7 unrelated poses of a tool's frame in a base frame.
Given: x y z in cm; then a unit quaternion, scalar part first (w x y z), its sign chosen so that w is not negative.
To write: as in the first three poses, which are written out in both.
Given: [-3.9 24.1 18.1 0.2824 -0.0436 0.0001 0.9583]
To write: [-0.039 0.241 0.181 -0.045 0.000 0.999 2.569]
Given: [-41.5 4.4 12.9 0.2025 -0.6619 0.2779 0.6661]
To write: [-0.415 0.044 0.129 -0.676 0.284 0.680 2.734]
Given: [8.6 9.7 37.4 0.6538 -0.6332 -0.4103 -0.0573]
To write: [0.086 0.097 0.374 -0.837 -0.542 -0.076 1.716]
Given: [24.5 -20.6 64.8 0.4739 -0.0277 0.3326 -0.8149]
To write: [0.245 -0.206 0.648 -0.031 0.378 -0.925 2.154]
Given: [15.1 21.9 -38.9 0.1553 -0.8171 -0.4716 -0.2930]
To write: [0.151 0.219 -0.389 -0.827 -0.477 -0.297 2.830]
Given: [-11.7 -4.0 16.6 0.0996 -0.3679 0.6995 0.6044]
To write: [-0.117 -0.040 0.166 -0.370 0.703 0.607 2.942]
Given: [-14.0 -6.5 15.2 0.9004 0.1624 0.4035 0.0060]
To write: [-0.140 -0.065 0.152 0.373 0.928 0.014 0.900]
